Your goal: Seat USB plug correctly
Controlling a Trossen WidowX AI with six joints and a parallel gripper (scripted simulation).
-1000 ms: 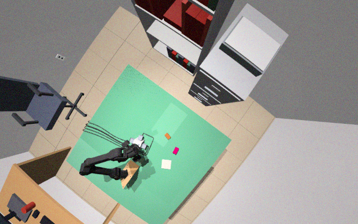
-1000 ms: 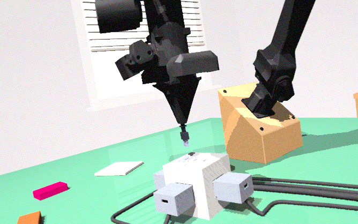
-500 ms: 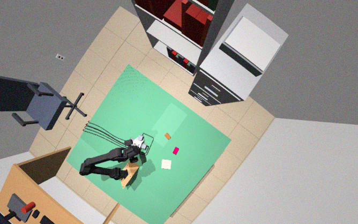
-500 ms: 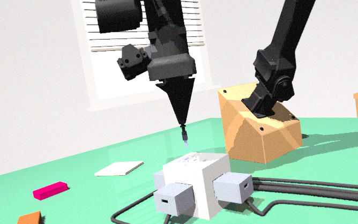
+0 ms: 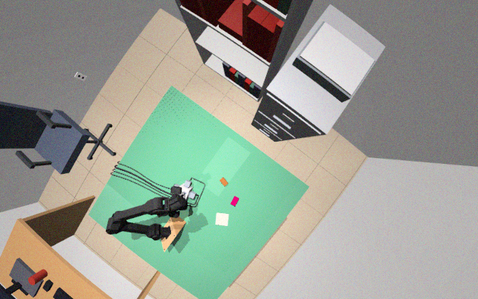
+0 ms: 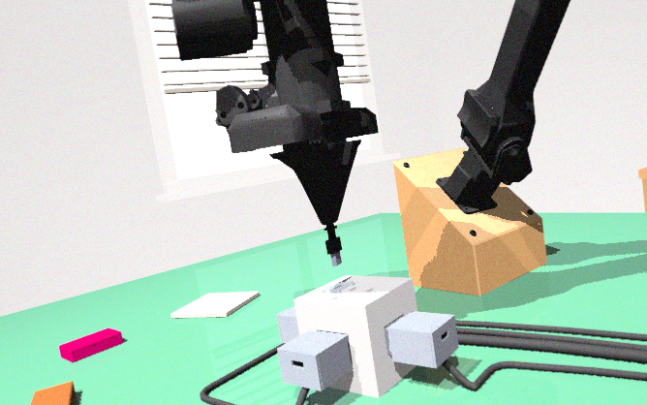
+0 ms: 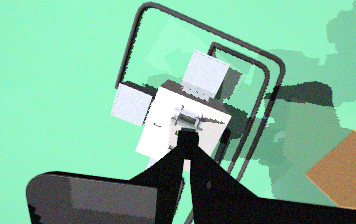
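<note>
Right now my gripper tip is 2 cm above the USB plug. Round my gripper tip: socket: 7 cm below; white flat card: 1 cm behind, 33 cm to the right, 13 cm below; orange block: 23 cm ahead, 16 cm to the right, 13 cm below.
</note>
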